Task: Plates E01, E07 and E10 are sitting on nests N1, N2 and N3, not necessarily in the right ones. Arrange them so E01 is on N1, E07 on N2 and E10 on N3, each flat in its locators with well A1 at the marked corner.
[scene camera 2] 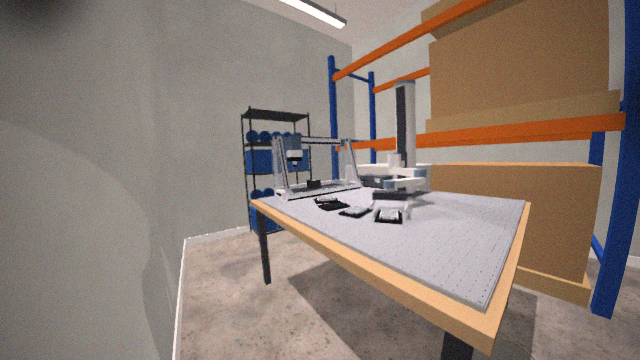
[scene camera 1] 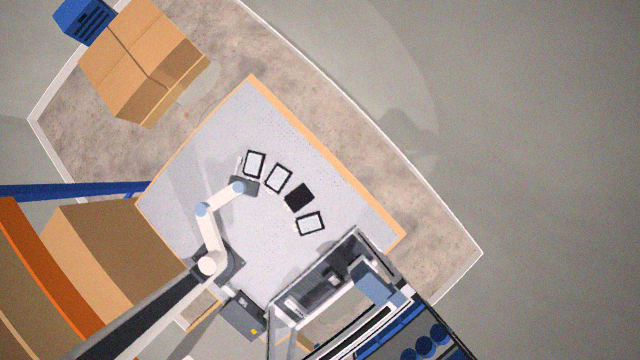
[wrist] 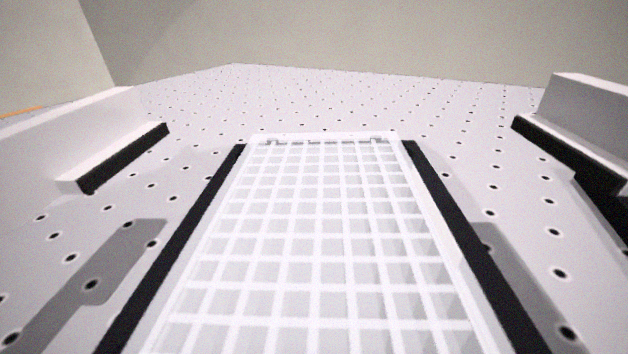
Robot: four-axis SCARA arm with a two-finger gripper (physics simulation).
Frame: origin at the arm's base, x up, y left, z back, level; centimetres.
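Seen in the pictures: gripper, between the fingertips: (scene camera 2: 387, 208) (scene camera 1: 252, 159) (wrist: 331, 104).
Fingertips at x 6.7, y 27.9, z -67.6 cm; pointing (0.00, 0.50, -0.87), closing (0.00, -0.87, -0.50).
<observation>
A point is followed by its place in that frame.
Plate E07 (scene camera 1: 254, 164) {x 3.9, y 26.0, z -65.9 cm} (scene camera 2: 389, 214) {x 3.8, y 28.8, z -67.5 cm} (wrist: 325, 240) {x 3.8, y 25.9, z -63.7 cm} sits on black nest N1 (scene camera 1: 261, 166) {x 3.0, y 23.5, z -67.6 cm} (wrist: 187, 225); its label does not show. My gripper (scene camera 1: 252, 167) {x 6.7, y 27.9, z -67.6 cm} (wrist: 331, 104) {x 6.7, y 27.9, z -67.6 cm} is open, one finger on each side of that plate with gaps; finger height is hard to tell. Plate E01 (scene camera 1: 278, 177) {x 3.7, y 9.7, z -71.2 cm} (scene camera 2: 355, 210) {x 3.8, y 12.5, z -73.6 cm} lies on the OUT nest (scene camera 1: 284, 183) {x 2.8, y 5.5, z -70.3 cm}, beside N1. Nest N2 (scene camera 1: 299, 197) {x 2.5, y -7.9, z -71.8 cm} (scene camera 2: 333, 205) {x 2.5, y -7.7, z -71.8 cm} is bare black. A white plate, E10 (scene camera 1: 310, 223) {x 2.9, y -24.1, z -65.5 cm} (scene camera 2: 327, 199) {x 3.4, y -20.3, z -66.6 cm}, lies on nest N3 (scene camera 1: 313, 231) {x 3.9, y -27.9, z -64.3 cm}. Labels and A1 corners are not readable.
The perforated table top (scene camera 1: 260, 250) {x 1.2, y -15.0, z -28.6 cm} (scene camera 2: 440, 240) {x 1.3, y 54.3, z -74.3 cm} (wrist: 320, 107) {x 1.3, y 37.4, z -81.2 cm} carries the nests. A gantry device (scene camera 1: 372, 282) {x 50.1, y -51.1, z -75.6 cm} (scene camera 2: 293, 145) {x 42.4, y -46.5, z -76.8 cm} stands past N3. A dark grey box (scene camera 1: 244, 315) {x 12.8, y -37.6, z 7.1 cm} is near the arm base. Boxes (scene camera 1: 107, 245) (scene camera 2: 515, 215) stand beside the table.
</observation>
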